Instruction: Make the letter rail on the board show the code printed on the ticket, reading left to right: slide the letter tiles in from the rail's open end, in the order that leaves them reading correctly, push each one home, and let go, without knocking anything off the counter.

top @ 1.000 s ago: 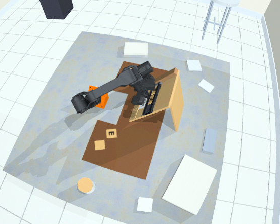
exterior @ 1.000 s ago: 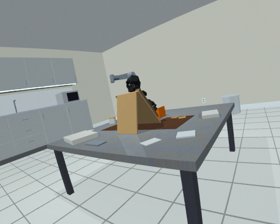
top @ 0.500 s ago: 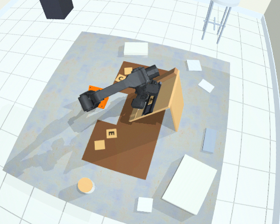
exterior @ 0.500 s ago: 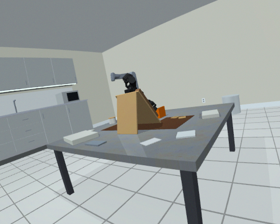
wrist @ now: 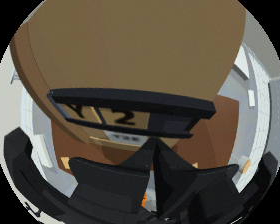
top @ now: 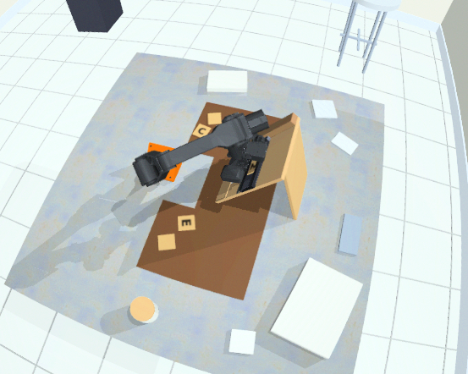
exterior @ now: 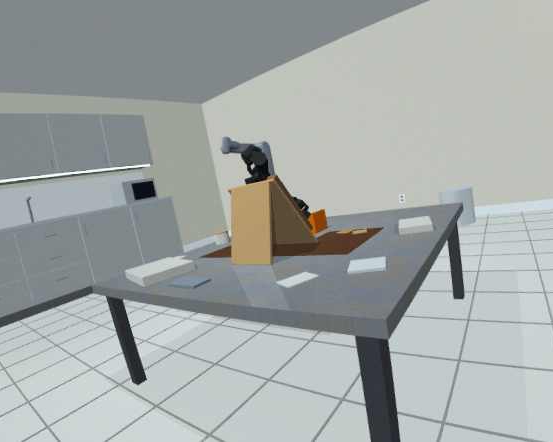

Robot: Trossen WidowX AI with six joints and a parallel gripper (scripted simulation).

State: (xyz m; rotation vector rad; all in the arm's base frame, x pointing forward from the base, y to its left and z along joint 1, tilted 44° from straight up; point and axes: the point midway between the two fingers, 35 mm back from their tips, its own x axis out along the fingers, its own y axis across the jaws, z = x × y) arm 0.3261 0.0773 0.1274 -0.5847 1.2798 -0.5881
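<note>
The white ticket is 2 cm behind my gripper tip, 5 cm to the left of it and 9 cm below it. Round my gripper tip: grey card 41 cm ahead, 6 cm to the right, 18 cm below; white box 33 cm ahead, 35 cm to the right, 16 cm below; brown mat 12 cm behind, 2 cm to the left, 18 cm below.
</note>
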